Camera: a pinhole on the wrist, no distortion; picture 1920 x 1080 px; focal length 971.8 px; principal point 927.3 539.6 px. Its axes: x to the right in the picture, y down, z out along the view. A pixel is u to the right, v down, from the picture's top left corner.
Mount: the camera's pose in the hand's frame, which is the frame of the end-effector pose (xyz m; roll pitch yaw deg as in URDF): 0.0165 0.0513 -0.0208 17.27 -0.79 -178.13
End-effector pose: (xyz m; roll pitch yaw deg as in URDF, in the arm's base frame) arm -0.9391 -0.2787 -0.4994 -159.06 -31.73 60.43
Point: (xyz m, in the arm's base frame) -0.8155 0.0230 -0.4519
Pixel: outside the picture
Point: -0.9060 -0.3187 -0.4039
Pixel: behind the camera
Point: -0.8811 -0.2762 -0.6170
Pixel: 1362.2 513.0
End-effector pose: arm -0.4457 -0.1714 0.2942 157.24 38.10 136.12
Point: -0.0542 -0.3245 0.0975
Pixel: 1422.3 963.1
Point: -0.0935 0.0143 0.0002
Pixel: 794.9 472.7
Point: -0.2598 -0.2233 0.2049
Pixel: 1416.3 1004.9
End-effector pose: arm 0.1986 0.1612 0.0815 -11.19 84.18 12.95
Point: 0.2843 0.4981 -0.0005
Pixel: 635.5 53.2
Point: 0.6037 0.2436 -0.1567
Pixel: outside the picture
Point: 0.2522 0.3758 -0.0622
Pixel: 152.8 134.0
